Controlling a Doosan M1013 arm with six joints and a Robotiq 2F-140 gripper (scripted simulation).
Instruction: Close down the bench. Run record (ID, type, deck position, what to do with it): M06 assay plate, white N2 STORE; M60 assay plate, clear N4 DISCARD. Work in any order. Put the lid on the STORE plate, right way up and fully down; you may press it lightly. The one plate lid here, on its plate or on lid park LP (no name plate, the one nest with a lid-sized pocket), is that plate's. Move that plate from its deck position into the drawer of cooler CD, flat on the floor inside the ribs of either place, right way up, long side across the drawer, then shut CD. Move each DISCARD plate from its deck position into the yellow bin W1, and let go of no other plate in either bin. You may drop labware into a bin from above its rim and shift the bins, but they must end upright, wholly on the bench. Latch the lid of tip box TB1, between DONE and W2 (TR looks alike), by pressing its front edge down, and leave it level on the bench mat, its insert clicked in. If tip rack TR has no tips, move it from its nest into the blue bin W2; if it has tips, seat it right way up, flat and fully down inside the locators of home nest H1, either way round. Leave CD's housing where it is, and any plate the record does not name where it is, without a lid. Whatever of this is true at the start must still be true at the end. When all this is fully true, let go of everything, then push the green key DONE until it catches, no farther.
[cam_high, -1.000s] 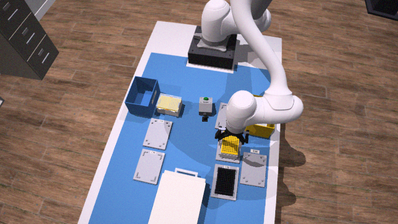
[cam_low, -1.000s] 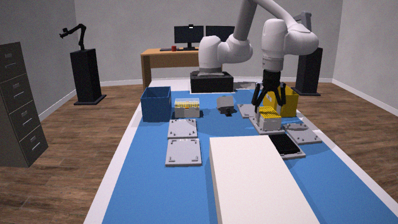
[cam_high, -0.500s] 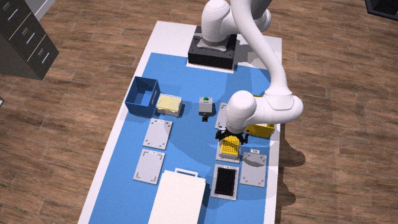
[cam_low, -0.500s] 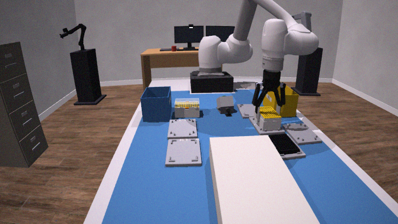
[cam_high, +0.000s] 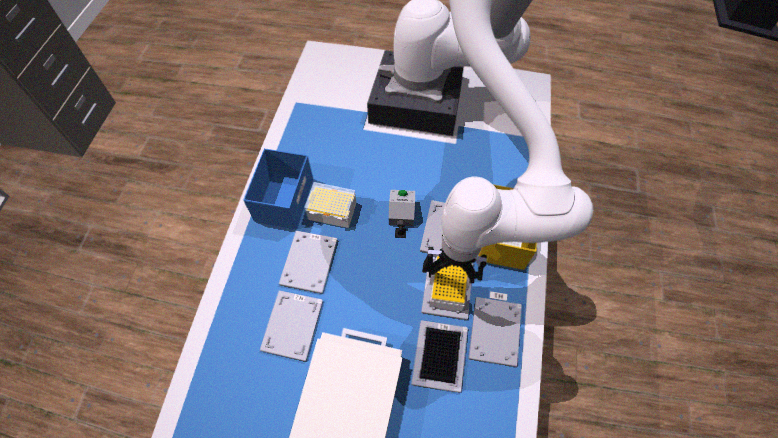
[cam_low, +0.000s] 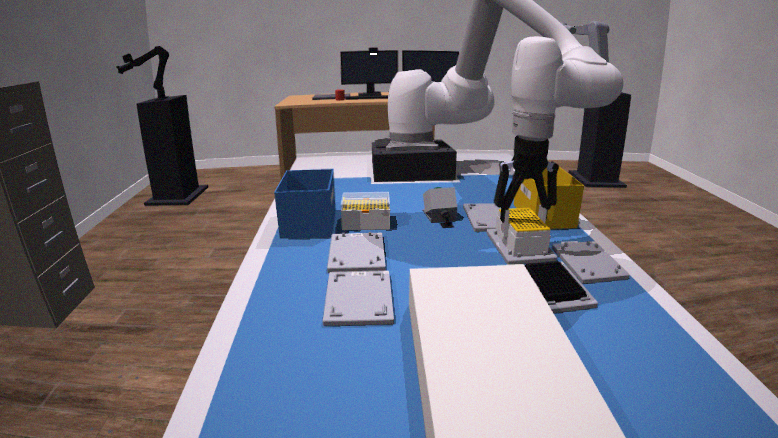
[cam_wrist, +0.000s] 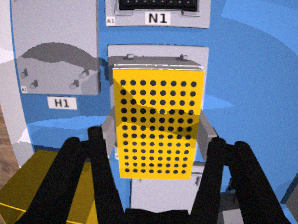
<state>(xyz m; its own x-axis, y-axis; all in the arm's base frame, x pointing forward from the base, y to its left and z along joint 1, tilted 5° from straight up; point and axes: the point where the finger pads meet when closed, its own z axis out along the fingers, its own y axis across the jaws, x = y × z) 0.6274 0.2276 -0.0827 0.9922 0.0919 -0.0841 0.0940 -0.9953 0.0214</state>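
The tip rack TR is 1 cm behind my hand, 1 cm to the right of it and 1 cm below it. From my hand the other things lie so: lid park nest: 17 cm behind, 4 cm to the right, 5 cm below; then home nest H1: 9 cm ahead, 14 cm to the left, 5 cm below; then nest N3: 5 cm below.
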